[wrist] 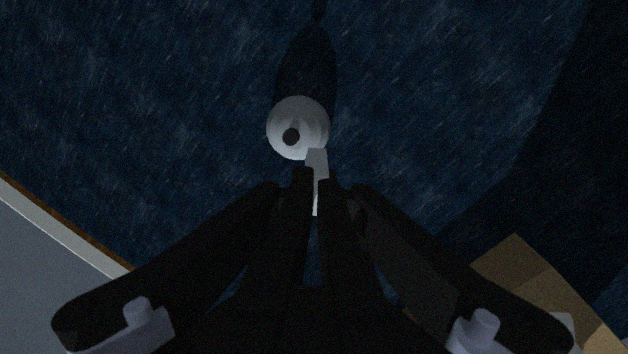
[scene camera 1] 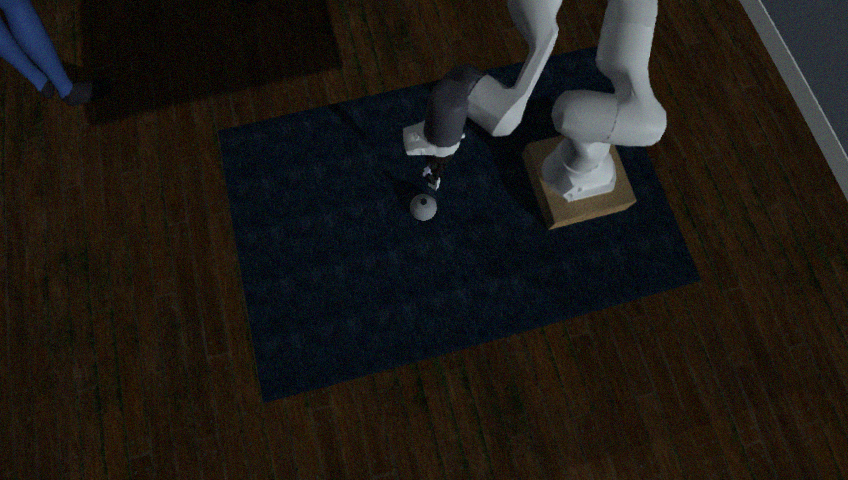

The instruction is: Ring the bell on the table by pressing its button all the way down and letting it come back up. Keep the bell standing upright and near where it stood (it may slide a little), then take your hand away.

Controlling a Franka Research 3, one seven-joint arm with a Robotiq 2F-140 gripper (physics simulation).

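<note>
The bell, a pale grey dome (scene camera 1: pixel 423 209) (wrist: pixel 300 117), stands upright on the dark blue table top (scene camera 1: pixel 357 285) (wrist: pixel 175 100). Its small dark button (scene camera 1: pixel 423 201) (wrist: pixel 291 136) shows on top of the dome. My gripper (scene camera 1: pixel 435 185) (wrist: pixel 316 163) is shut and empty. In the scene view its fingertips are just above and slightly right of the bell. In the wrist view the fingertips overlap the lower right edge of the dome, to the lower right of the button, which is uncovered. The height of the fingertips over the bell is hard to tell.
The robot's base stands on a light wooden block (scene camera 1: pixel 589 215) (wrist: pixel 545 280) to the right of the bell. The arm (scene camera 1: pixel 630 53) reaches over from the upper right. A person's blue-clad legs (scene camera 1: pixel 35 47) show at the upper left, off the table.
</note>
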